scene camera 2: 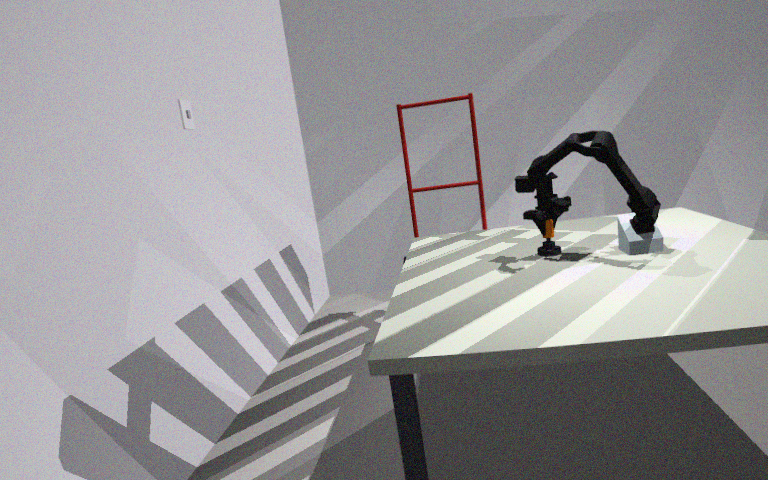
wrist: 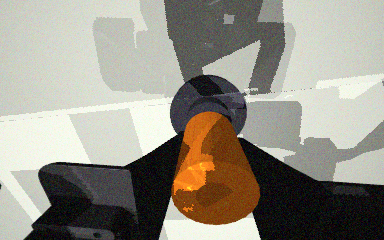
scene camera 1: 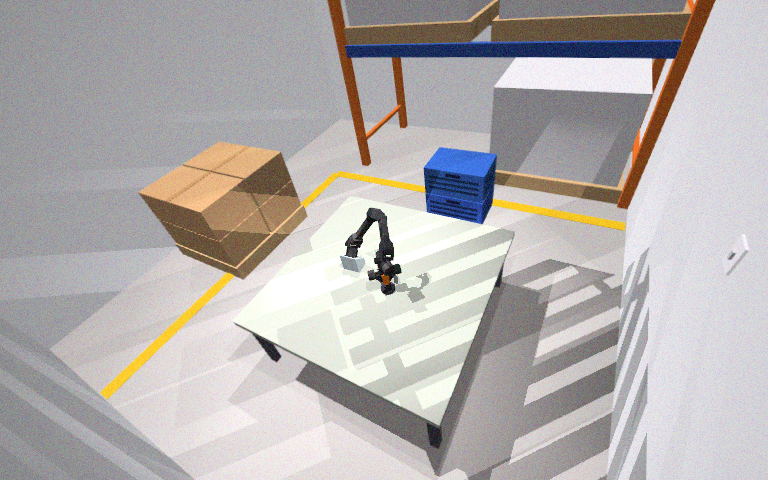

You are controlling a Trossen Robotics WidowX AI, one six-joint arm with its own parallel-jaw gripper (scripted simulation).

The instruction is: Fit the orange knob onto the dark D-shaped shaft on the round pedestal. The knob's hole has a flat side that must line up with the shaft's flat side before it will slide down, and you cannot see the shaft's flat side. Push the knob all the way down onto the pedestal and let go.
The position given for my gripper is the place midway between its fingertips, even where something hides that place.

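Note:
My gripper point(scene camera 2: 548, 234), visible also in the wrist view point(wrist: 209, 140), holds an orange knob point(wrist: 213, 184).

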